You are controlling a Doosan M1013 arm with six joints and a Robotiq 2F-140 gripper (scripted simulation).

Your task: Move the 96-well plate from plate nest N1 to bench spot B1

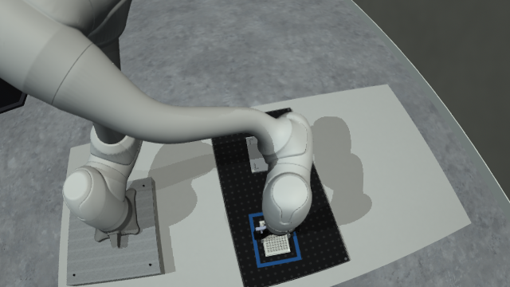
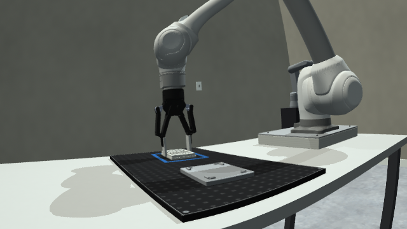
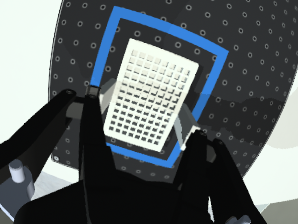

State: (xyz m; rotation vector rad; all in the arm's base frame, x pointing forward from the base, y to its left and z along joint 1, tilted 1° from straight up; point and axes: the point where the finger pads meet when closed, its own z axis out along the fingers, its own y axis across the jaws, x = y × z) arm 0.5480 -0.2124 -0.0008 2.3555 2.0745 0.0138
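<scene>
The white 96-well plate lies 20 mm below my hand. Round my hand: grey plate nest N1 (60 mm ahead, 330 mm to the left, 20 mm below).
</scene>
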